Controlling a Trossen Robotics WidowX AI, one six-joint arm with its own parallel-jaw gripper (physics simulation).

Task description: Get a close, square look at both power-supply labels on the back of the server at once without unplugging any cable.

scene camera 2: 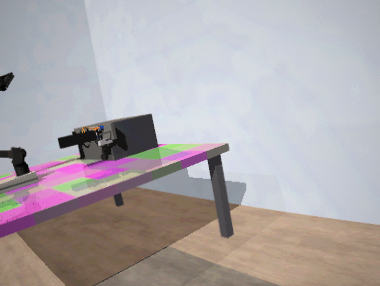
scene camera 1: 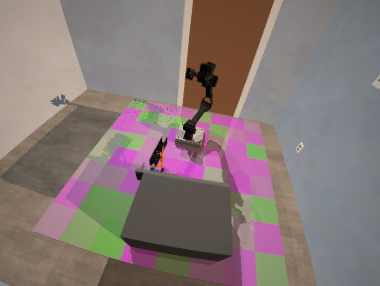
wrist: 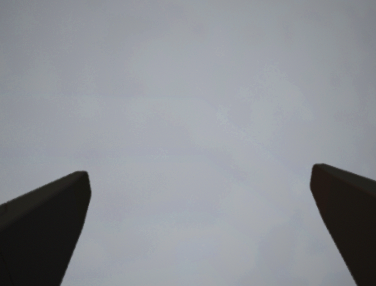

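Seen in the pictures: gripper, fingertip midpoint: (scene camera 2: 13, 74) (scene camera 1: 197, 75) (wrist: 201, 179); arm's base, origin of the base link: (scene camera 2: 22, 174) (scene camera 1: 188, 136).
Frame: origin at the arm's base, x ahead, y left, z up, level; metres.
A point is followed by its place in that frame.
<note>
The server (scene camera 1: 179, 215) @[x 0.647, y 0.078, z 0.158 m] (scene camera 2: 136, 137) @[x 0.640, y -0.136, z 0.043 m] is a dark grey box on the checkered table. Its back, with cables, faces the arm's base. Orange cables (scene camera 1: 161, 159) @[x 0.359, y -0.094, z 0.128 m] (scene camera 2: 90, 129) and a black part (scene camera 1: 158, 153) @[x 0.345, y -0.115, z 0.158 m] (scene camera 2: 75, 140) @[x 0.272, y -0.149, z 0.112 m] stick out from one end of that back. My gripper (wrist: 201, 179) @[x 0.069, y 0.007, z 0.515 m] is open and empty; its two dark fingers stand wide apart in the wrist view, before a plain pale grey surface. In scene camera 1 the arm rises from its base, with the gripper end high above the table, well away from the server. The power-supply labels cannot be made out in any view.
The arm's pale base plate (scene camera 1: 190, 144) @[x 0.049, y 0.032, z -0.026 m] (scene camera 2: 20, 183) @[x -0.039, y -0.091, z -0.028 m] stands on the pink and green table (scene camera 1: 265, 215) @[x 0.469, y 0.578, z -0.047 m] (scene camera 2: 195, 156) @[x 0.627, y -0.639, z -0.054 m], beyond the server in scene camera 1. A brown door (scene camera 1: 227, 45) is behind the arm. Blue-grey walls surround the table, with a socket (scene camera 1: 299, 147) on one.
</note>
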